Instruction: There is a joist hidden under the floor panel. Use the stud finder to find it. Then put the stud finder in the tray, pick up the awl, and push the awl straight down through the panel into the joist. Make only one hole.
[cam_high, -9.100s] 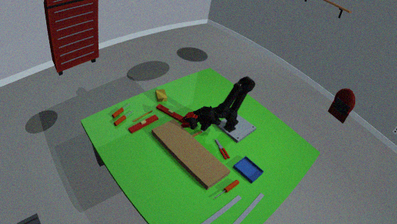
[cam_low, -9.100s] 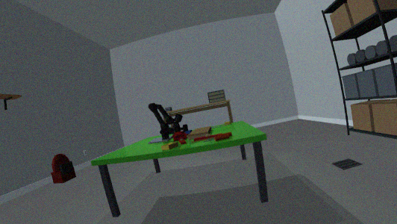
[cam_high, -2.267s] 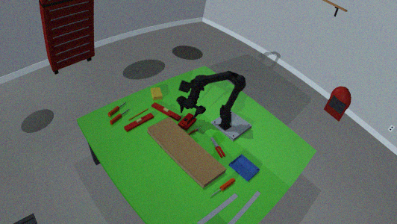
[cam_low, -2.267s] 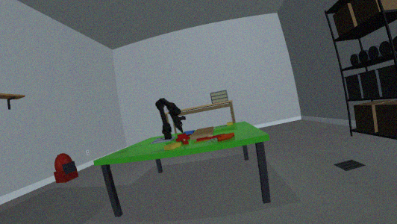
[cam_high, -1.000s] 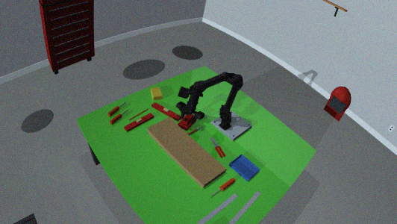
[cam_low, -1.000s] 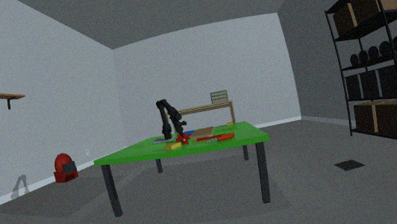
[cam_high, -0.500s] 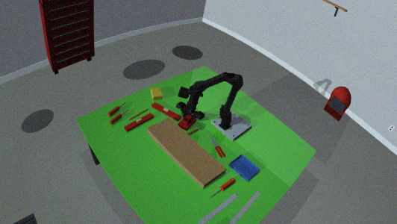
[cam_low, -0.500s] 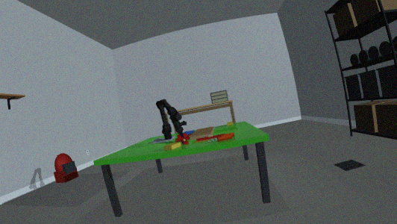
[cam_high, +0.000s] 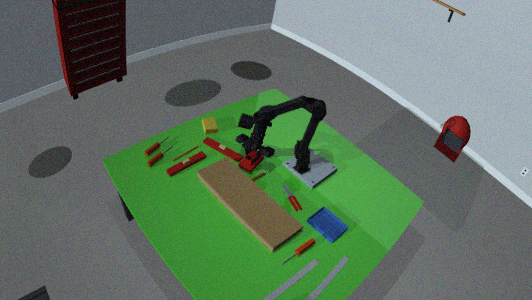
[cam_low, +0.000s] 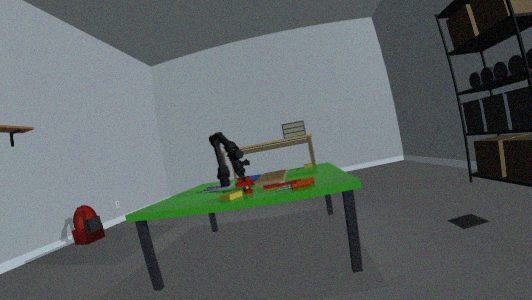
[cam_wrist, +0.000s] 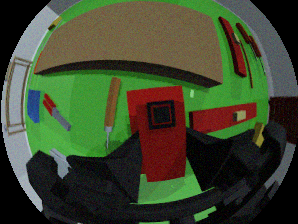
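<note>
My gripper tip is 2 cm past the awl, 8 cm to the right of it and 3 cm above it. The rest, counted from my gripper tip: stud finder (1 cm ahead, 2 cm above); blue tray (6 cm behind, 49 cm to the left, 3 cm below).
</note>
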